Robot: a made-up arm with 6 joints.
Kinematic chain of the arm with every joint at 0, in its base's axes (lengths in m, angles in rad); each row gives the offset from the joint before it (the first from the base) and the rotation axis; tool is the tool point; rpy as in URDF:
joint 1: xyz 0 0 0.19 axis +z
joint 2: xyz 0 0 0 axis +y
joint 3: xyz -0.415 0 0.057 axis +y
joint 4: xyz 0.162 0 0.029 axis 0.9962 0 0.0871
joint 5: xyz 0 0 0 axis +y
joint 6: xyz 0.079 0 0.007 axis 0.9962 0 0.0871
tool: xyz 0 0 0 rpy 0 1.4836 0
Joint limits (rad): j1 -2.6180..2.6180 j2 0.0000..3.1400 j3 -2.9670..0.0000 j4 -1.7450..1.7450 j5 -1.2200..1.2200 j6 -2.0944..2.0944
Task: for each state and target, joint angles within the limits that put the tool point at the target. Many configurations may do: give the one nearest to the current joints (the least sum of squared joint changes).
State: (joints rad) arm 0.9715 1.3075 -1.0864 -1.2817 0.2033 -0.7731
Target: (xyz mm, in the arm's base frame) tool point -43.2 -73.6 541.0
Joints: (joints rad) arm 0.8669 0.5856 -0.7685 -1.2565 0.1973 -0.7731
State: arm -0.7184 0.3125 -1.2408 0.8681 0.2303 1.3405
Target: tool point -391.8 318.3 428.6
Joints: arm -0.5544 0.0000 -1.9936 1.1518 1.0951 1.3405
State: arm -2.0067 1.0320 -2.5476 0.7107 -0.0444 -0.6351
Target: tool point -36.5 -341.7 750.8
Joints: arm -1.6731 1.8911 -2.5974 0.7080 -0.0260 -0.6351
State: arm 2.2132 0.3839 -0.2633 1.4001 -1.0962 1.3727
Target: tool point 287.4 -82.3 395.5
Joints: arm 2.6180 0.0008 -0.6165 1.3336 -1.2200 1.3727
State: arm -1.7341 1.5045 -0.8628 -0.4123 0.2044 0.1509
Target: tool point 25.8 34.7 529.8
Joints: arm -2.1429 0.6868 -0.6495 -0.4704 -0.0798 0.1509
